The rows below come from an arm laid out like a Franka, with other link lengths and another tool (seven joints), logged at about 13 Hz.
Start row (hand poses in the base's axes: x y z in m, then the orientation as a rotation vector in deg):
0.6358, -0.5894, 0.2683, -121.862, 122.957, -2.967
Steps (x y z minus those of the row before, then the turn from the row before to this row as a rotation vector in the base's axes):
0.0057, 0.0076, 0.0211, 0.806, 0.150, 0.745
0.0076, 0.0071, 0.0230, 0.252, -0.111, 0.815
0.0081, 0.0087, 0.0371, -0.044, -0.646, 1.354
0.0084, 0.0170, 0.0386, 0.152, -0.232, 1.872
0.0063, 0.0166, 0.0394, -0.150, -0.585, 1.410
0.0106, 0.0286, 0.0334, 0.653, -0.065, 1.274
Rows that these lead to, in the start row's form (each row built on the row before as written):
0.6415, -0.5818, 0.2894, -122.283, 121.891, -1.870
0.6491, -0.5747, 0.3124, -122.950, 120.843, -1.639
0.6572, -0.5660, 0.3495, -124.082, 119.045, -2.238
0.6656, -0.5490, 0.3881, -125.797, 116.802, -2.131
0.6719, -0.5324, 0.4275, -127.027, 114.995, -2.768
0.6825, -0.5038, 0.4609, -127.858, 113.261, -2.035

